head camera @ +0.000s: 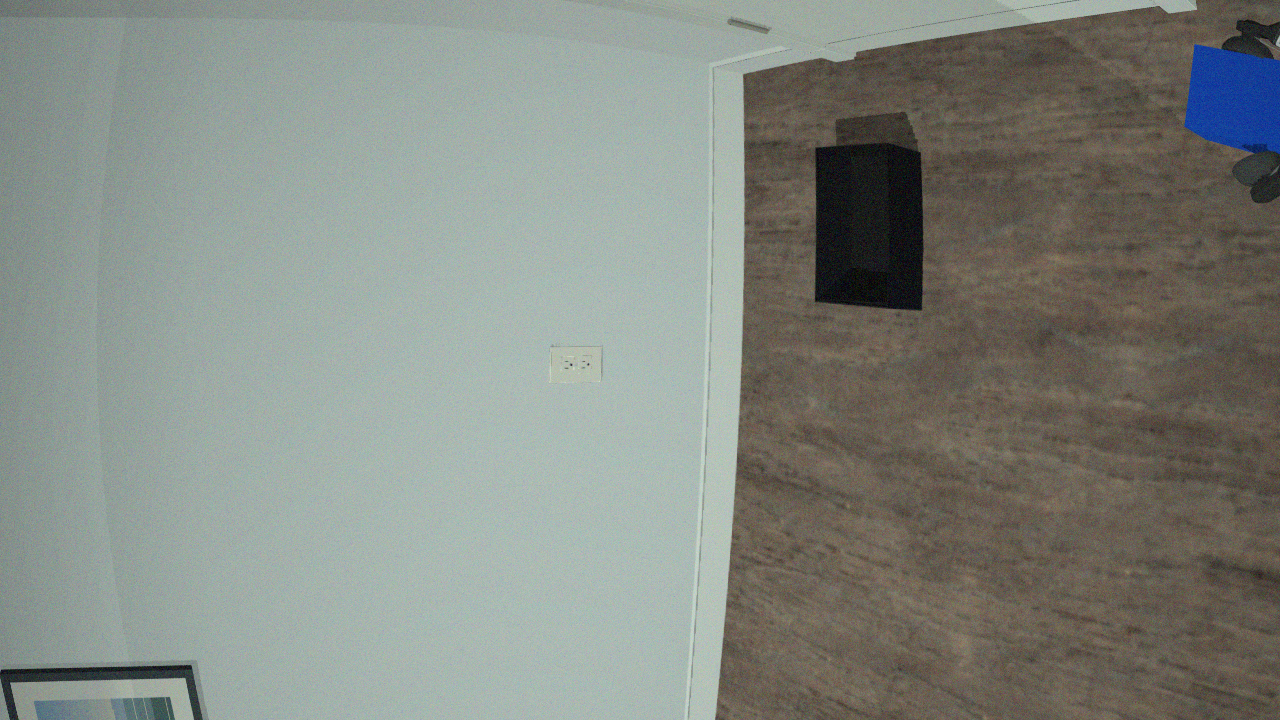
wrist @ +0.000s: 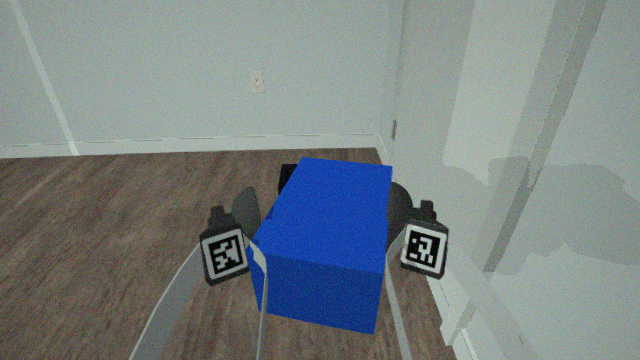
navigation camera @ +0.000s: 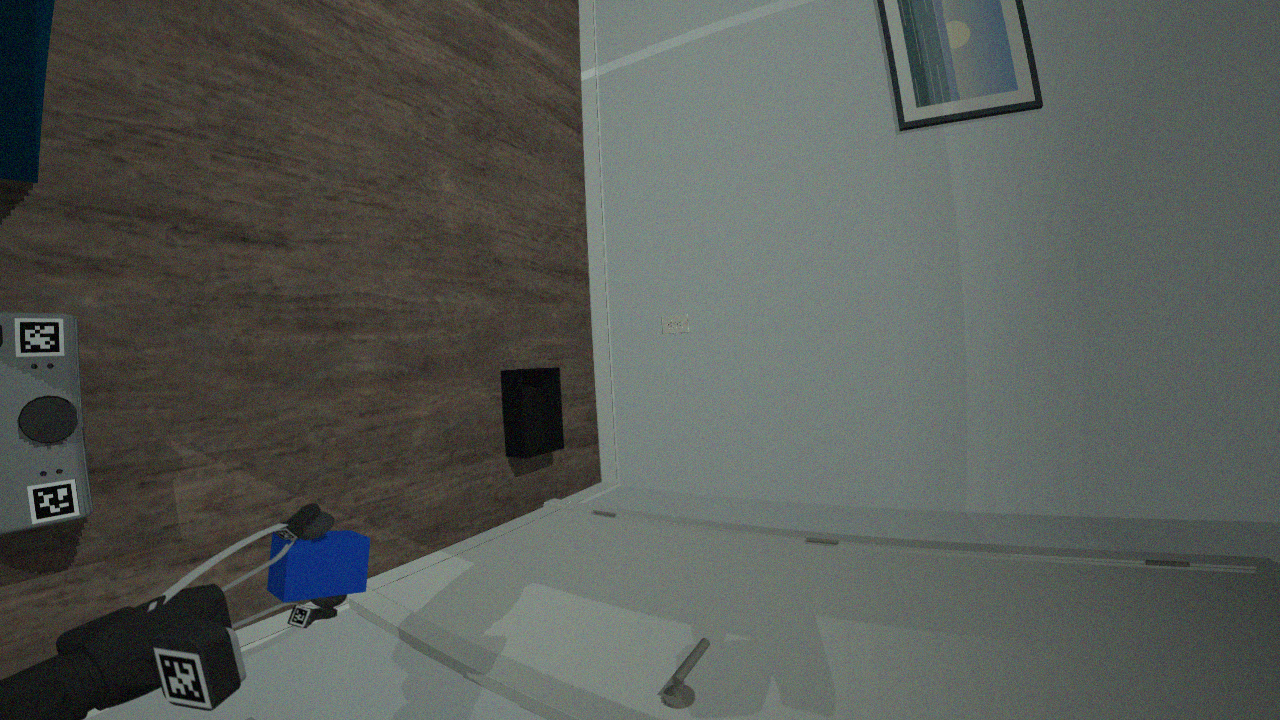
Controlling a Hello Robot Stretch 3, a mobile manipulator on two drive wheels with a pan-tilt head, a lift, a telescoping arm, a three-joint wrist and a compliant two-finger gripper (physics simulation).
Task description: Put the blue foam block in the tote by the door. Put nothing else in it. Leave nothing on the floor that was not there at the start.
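Pixels of known places: gripper, fingertip midpoint: (head camera: 1233, 113) (navigation camera: 334, 554); robot's base, origin of the base link: (navigation camera: 47, 415).
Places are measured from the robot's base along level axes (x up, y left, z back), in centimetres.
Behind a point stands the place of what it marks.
Observation:
The blue foam block (head camera: 1235, 98) @(x 74.5, y -15.1, z -22.2 cm) (navigation camera: 320, 565) @(x 74.5, y -14.5, z -20.6 cm) (wrist: 327, 215) is held between the two dark fingertips of my gripper (navigation camera: 313, 567) @(x 72.7, y -14.5, z -23.0 cm) (wrist: 321, 209) @(x 72.7, y -14.5, z -23.0 cm), which is shut on it, above the floor. In the head camera view the block is cut off by the right edge. A black open box, the tote (head camera: 904, 228) @(x 5.6, y -12.7, z -116.6 cm) (navigation camera: 534, 411) @(x 0.3, y -14.2, z -132.2 cm), stands on the floor near the wall by the door. In the wrist view a small part of the tote (wrist: 286, 176) shows behind the block. The inside of the tote is too dark to make out.
The door (navigation camera: 760, 617) @(x 97.1, y -51.2, z -91.9 cm) (wrist: 430, 100) is beside the corner, with a handle (navigation camera: 684, 676) @(x 93.3, y -47.1, z -63.3 cm). The wall (head camera: 402, 268) @(x 77.7, y -2.4, z -173.0 cm) carries an outlet (head camera: 575, 364) @(x 40.2, y 16.0, z -172.4 cm) and a framed picture (navigation camera: 1033, 53) @(x 174.5, y 93.5, z -169.8 cm). A dark blue piece of furniture (navigation camera: 19, 89) @(x 39.1, y 42.6, z 2.5 cm) stands at the navigation view's top left. My base (navigation camera: 40, 385) @(x 16.0, y 5.5, z 0.4 cm) is at its left edge.

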